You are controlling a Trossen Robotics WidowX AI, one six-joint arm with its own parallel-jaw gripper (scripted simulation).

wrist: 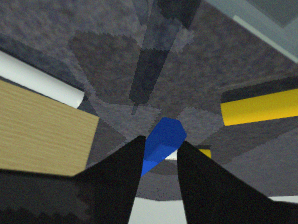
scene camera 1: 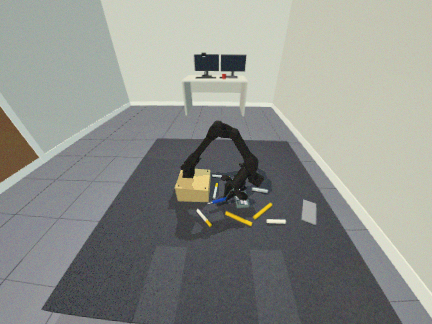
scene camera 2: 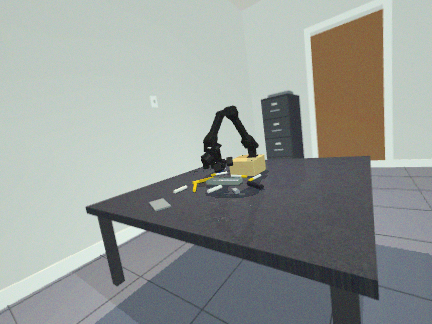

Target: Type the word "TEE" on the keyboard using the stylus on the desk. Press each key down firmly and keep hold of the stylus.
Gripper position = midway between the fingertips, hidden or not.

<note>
I see my gripper (wrist: 161,145) and a blue stylus (wrist: 168,135).
</note>
